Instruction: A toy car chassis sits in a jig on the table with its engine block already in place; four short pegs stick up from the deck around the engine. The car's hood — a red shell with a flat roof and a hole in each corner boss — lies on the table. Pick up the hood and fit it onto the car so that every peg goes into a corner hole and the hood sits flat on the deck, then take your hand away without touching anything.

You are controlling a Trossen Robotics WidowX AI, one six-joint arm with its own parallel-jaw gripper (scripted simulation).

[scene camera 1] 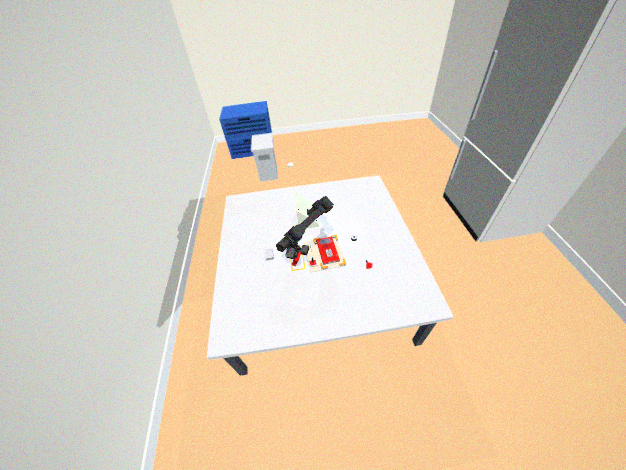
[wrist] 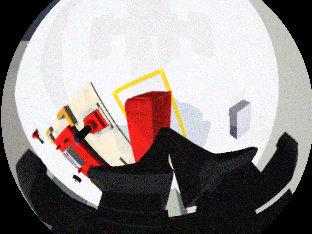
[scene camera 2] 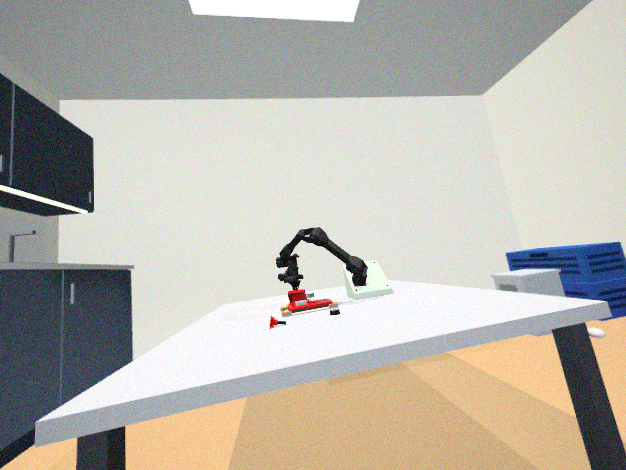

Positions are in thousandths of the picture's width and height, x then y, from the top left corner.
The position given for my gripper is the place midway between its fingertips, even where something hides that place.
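A jig (wrist: 357, 618) and a red hood (wrist: 470, 485) are visible. My gripper (wrist: 527, 558) is shut and holds nothing.
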